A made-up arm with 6 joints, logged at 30 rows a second.
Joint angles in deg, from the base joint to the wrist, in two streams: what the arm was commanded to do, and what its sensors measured. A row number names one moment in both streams.
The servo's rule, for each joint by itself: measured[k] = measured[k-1] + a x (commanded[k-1-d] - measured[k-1]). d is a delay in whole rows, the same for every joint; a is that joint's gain. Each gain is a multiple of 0.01, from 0.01 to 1. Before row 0 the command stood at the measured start. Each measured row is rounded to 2 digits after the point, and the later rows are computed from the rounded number. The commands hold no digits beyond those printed.
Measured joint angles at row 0:
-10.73, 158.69, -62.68, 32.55, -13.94, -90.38
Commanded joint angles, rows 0 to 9:
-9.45, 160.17, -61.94, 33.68, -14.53, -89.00
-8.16, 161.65, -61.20, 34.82, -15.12, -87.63
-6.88, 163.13, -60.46, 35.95, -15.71, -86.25
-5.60, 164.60, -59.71, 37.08, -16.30, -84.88
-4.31, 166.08, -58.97, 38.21, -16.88, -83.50
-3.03, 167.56, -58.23, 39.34, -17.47, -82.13
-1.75, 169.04, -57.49, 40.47, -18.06, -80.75
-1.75, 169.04, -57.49, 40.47, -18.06, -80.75
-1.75, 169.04, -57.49, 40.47, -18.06, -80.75
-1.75, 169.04, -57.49, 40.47, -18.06, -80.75
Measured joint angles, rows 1 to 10:
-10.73, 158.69, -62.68, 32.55, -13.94, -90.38
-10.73, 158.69, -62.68, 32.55, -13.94, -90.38
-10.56, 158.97, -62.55, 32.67, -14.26, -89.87
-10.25, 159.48, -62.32, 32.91, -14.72, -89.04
-9.81, 160.17, -62.00, 33.24, -15.25, -88.01
-9.26, 161.01, -61.61, 33.66, -15.82, -86.85
-8.62, 161.97, -61.16, 34.16, -16.39, -85.61
-7.89, 163.03, -60.66, 34.73, -16.97, -84.32
-7.09, 164.17, -60.12, 35.36, -17.56, -83.00
-6.40, 165.10, -59.67, 35.92, -17.83, -82.17
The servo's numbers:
d 2
a 0.13 0.19 0.17 0.11 0.54 0.37

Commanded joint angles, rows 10 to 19:
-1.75, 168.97, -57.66, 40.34, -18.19, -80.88
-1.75, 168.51, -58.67, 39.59, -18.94, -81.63
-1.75, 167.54, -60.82, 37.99, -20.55, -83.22
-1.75, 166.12, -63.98, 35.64, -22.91, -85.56
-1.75, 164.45, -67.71, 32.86, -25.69, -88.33
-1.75, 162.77, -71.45, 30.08, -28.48, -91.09
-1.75, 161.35, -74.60, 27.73, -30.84, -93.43
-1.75, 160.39, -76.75, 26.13, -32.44, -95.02
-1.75, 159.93, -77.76, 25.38, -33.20, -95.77
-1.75, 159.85, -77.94, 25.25, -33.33, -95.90
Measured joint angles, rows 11 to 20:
-5.80, 165.85, -59.30, 36.42, -17.95, -81.64
-5.27, 166.46, -58.99, 36.87, -18.01, -81.31
-4.81, 166.94, -58.76, 37.25, -18.11, -81.15
-4.41, 167.24, -58.74, 37.51, -18.56, -81.33
-4.06, 167.30, -59.09, 37.56, -19.63, -82.03
-3.76, 167.08, -59.92, 37.35, -21.40, -83.34
-3.50, 166.58, -61.24, 36.86, -23.72, -85.19
-3.27, 165.86, -62.98, 36.11, -26.29, -87.37
-3.07, 165.00, -64.96, 35.19, -28.75, -89.61
-2.90, 164.12, -66.96, 34.19, -30.74, -91.61

